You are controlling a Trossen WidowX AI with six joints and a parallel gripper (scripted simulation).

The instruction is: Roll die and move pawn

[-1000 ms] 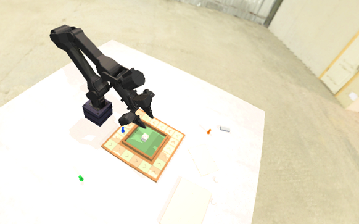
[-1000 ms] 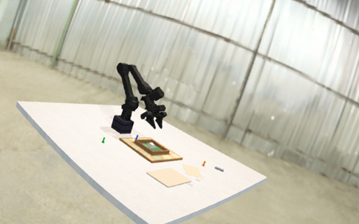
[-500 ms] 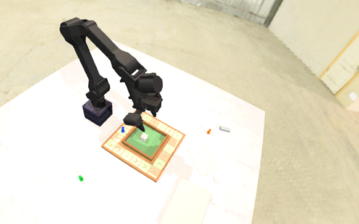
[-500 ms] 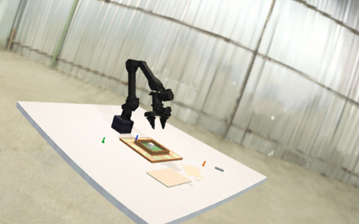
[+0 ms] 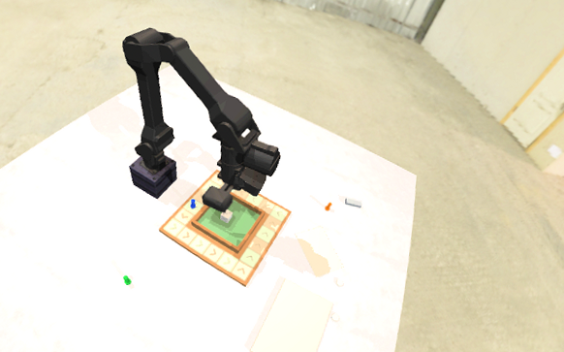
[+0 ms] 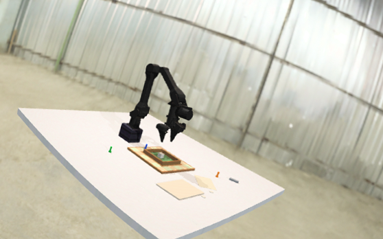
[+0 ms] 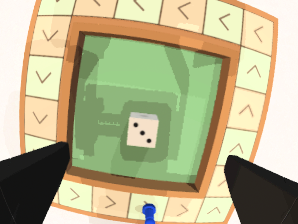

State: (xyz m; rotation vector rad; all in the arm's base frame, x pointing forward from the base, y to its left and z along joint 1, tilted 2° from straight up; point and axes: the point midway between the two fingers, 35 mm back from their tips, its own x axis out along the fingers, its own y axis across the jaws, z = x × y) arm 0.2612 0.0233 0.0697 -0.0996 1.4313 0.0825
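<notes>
Right now my gripper tip is 11 cm past the blue pawn, 3 cm to the left of it and 8 cm above it. From my gripper tip the other things lie so: dice tray (10 cm below); then green pawn (9 cm behind, 30 cm to the right, 10 cm below); then orange pawn (23 cm ahead, 25 cm to the left, 10 cm below).
</notes>
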